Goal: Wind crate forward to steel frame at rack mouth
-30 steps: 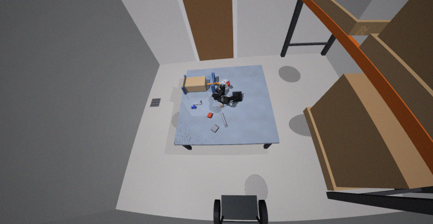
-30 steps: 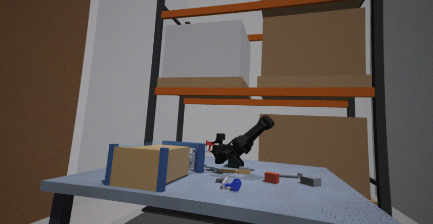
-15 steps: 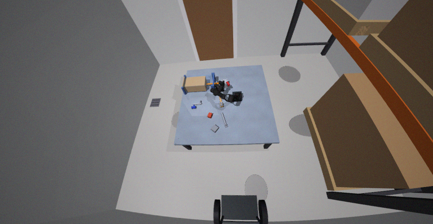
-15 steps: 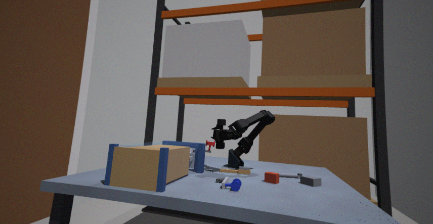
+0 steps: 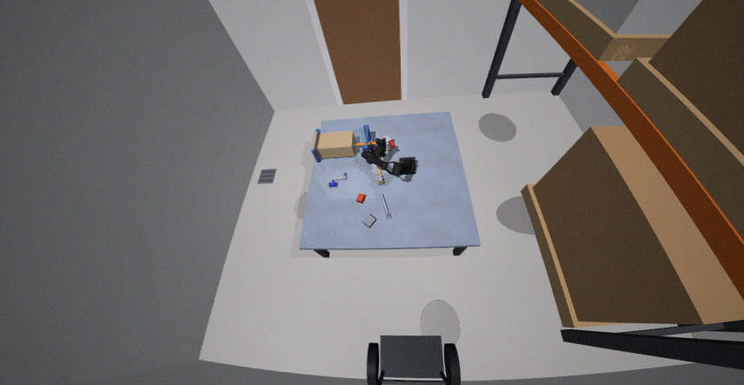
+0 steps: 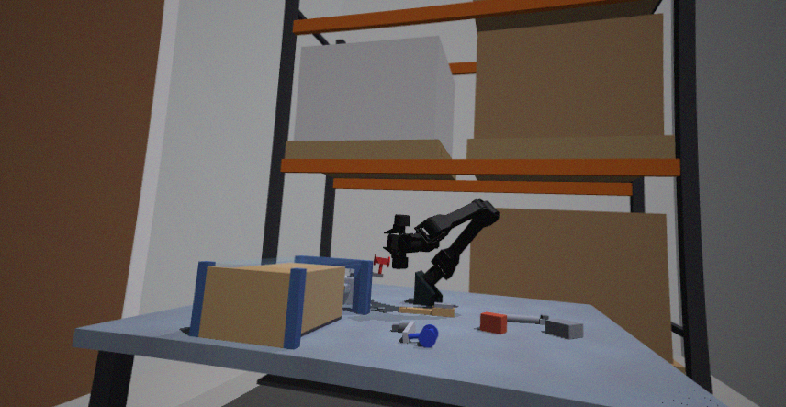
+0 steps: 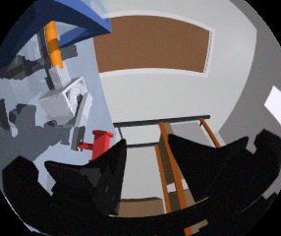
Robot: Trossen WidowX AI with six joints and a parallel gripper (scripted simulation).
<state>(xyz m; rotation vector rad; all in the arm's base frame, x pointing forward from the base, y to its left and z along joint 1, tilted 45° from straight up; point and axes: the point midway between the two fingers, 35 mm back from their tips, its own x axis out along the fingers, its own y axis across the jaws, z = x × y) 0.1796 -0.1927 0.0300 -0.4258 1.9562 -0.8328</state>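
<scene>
Right now the winch handle is 120 mm below my gripper tip, 50 mm to the right of it and 30 mm behind it. The rest, counted from my gripper tip: blue frame: 150 mm ahead, 130 mm to the right, 120 mm below; then red knob: 90 mm below, 50 mm behind, 20 mm to the right; then grey winch: 200 mm below, 120 mm to the right, 20 mm behind.
</scene>
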